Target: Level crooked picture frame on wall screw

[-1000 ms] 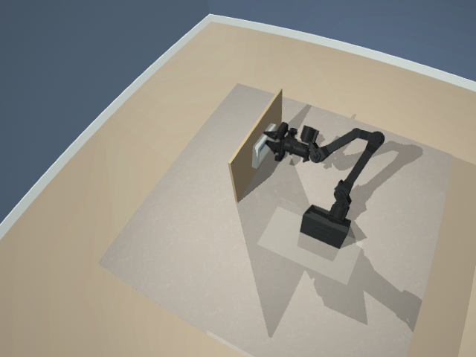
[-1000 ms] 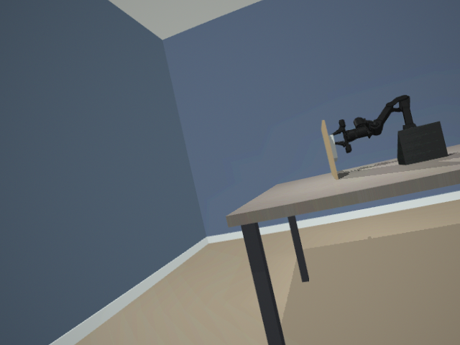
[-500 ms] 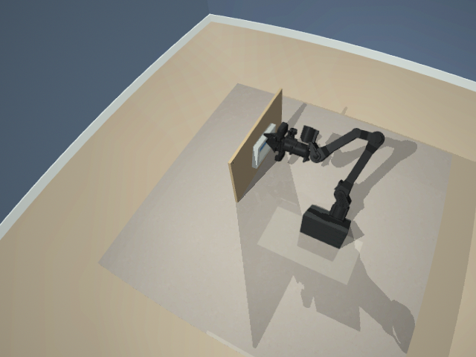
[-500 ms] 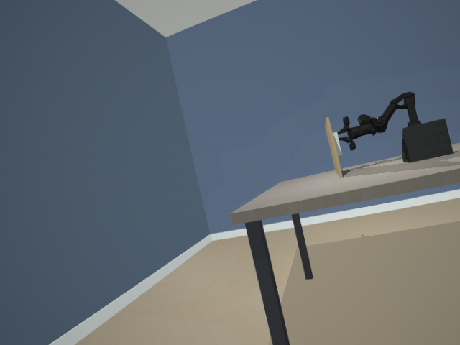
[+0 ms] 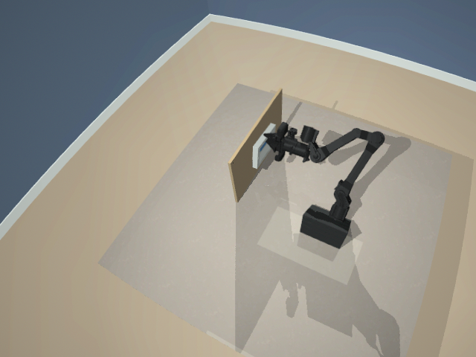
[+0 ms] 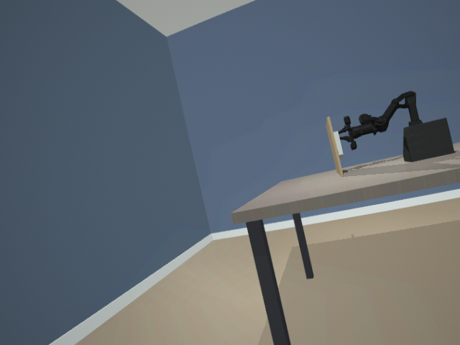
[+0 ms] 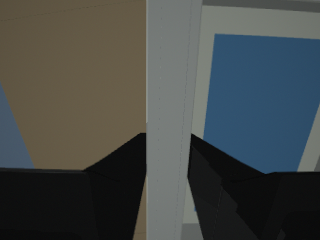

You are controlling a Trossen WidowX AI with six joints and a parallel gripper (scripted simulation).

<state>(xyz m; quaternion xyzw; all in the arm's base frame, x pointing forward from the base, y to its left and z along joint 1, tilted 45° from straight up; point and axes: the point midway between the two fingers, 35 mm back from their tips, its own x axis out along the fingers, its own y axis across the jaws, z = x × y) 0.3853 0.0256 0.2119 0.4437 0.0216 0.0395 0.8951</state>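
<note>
The picture frame is 1 cm to the left of my gripper tip and 5 cm below it. The rest, counted from my gripper tip: board (1 cm ahead, 1 cm to the left, 6 cm below).
</note>
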